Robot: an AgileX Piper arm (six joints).
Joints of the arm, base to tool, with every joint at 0 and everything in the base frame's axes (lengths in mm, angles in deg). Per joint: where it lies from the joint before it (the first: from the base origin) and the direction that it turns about. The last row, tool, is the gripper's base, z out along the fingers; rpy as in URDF.
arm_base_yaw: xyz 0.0 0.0 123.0 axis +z
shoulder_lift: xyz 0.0 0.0 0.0 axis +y
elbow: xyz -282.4 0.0 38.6 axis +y
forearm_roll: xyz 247.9 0.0 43.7 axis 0.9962 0 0.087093
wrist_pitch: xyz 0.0 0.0 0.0 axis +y
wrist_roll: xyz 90.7 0.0 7.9 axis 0.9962 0 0.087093
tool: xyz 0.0 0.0 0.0 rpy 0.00 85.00 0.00
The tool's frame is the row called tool.
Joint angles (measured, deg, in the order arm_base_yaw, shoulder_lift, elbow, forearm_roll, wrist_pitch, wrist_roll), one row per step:
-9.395 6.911 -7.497 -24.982 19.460 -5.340
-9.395 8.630 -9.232 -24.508 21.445 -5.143
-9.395 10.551 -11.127 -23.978 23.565 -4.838
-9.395 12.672 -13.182 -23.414 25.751 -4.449
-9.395 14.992 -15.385 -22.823 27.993 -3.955
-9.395 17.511 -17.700 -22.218 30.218 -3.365
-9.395 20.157 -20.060 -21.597 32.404 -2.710
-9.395 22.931 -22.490 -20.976 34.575 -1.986
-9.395 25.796 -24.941 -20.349 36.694 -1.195
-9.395 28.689 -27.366 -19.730 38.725 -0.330
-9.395 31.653 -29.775 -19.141 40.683 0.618
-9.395 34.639 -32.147 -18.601 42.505 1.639
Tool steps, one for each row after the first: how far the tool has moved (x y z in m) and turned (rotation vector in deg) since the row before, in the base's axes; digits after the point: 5 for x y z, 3 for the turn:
0.00128 -0.00122 0.00544 1.019 1.613 -0.825
0.00168 -0.00128 0.00589 1.203 1.738 -0.893
0.00219 -0.00130 0.00640 1.326 1.810 -0.934
0.00279 -0.00133 0.00682 1.456 1.879 -0.983
0.00354 -0.00135 0.00709 1.553 1.922 -1.009
0.00423 -0.00134 0.00703 1.615 1.950 -1.023
0.00495 -0.00136 0.00704 1.661 1.977 -1.056
0.00567 -0.00137 0.00681 1.702 1.983 -1.079
0.00626 -0.00135 0.00640 1.721 1.940 -1.101
0.00696 -0.00139 0.00594 1.729 1.944 -1.142
0.00758 -0.00142 0.00547 1.690 1.868 -1.165

